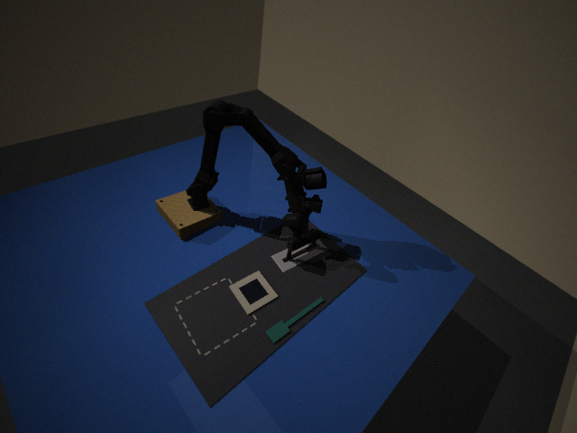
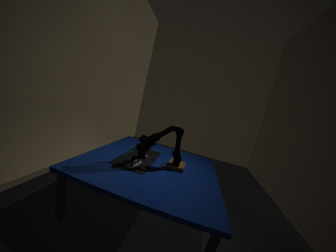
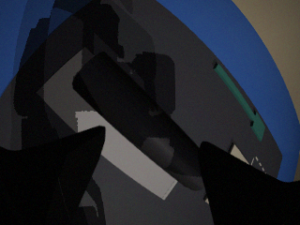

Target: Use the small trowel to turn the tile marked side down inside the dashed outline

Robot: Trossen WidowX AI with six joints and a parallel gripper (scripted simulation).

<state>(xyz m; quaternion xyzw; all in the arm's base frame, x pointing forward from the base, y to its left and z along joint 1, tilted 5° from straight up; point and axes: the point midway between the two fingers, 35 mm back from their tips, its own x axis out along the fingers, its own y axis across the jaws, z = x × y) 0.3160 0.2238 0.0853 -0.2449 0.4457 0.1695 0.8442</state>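
The trowel is 5 cm below my gripper tip, 2 cm to the right of it and 1 cm ahead of it. From my gripper tip the other things lie so: green long-handled tool 20 cm ahead, 17 cm to the right, 8 cm below; square tile 22 cm to the right, 8 cm below, 6 cm ahead; dark mat 17 cm to the right, 11 cm below, 6 cm ahead.
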